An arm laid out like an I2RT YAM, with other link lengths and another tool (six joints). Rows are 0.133 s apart.
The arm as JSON. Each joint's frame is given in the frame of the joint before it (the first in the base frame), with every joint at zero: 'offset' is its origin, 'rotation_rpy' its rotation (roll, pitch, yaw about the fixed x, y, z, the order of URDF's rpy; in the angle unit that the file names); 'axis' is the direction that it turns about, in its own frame. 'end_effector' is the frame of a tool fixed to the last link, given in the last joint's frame.
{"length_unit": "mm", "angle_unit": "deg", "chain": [
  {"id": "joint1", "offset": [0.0, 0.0, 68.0], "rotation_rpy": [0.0, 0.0, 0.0], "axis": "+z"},
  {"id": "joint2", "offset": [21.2, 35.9, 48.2], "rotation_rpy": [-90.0, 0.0, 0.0], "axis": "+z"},
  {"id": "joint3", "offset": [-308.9, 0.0, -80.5], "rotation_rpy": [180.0, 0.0, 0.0], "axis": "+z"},
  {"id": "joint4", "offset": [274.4, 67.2, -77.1], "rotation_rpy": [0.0, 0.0, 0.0], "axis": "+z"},
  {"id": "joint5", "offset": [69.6, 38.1, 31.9], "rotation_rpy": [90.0, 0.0, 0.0], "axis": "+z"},
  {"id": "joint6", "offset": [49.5, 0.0, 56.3], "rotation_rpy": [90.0, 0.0, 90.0], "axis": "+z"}
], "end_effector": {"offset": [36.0, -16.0, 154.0], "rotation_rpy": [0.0, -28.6, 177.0]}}
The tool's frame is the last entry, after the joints.
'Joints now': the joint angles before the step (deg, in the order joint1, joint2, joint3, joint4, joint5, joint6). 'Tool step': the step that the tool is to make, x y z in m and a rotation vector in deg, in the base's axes. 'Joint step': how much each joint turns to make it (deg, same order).
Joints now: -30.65, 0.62, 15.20, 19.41, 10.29, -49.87
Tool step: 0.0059, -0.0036, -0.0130, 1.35, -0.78, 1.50
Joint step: -0.01, -0.10, -2.53, 2.04, -0.39, 2.17
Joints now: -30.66, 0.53, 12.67, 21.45, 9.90, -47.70
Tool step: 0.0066, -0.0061, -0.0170, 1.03, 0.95, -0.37
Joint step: 0.05, -0.01, -2.59, 1.22, 0.57, 0.11
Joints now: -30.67, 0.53, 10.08, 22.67, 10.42, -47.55
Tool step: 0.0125, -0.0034, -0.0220, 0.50, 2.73, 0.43
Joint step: 0.08, -0.02, -2.83, 0.32, -0.79, -0.66
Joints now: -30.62, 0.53, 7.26, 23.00, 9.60, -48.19
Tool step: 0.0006, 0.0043, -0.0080, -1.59, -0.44, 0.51
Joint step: -0.01, -2.00, -2.61, 1.92, -1.03, -0.73
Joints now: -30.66, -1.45, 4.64, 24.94, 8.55, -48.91
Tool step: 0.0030, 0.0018, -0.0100, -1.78, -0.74, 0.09
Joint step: 0.08, 0.30, -3.64, 5.63, -0.62, -0.99
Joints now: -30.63, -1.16, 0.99, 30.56, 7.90, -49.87
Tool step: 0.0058, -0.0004, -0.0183, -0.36, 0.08, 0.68
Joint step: 0.00, 0.36, -4.00, 4.47, -0.76, 0.08
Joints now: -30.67, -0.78, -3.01, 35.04, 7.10, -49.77
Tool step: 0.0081, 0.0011, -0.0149, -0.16, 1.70, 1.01
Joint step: 0.00, 0.07, -2.12, 0.85, -1.39, -0.31
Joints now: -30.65, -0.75, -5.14, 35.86, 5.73, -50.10
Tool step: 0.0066, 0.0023, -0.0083, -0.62, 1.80, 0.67
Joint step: 0.09, 0.22, -0.91, -0.02, -1.24, -0.95
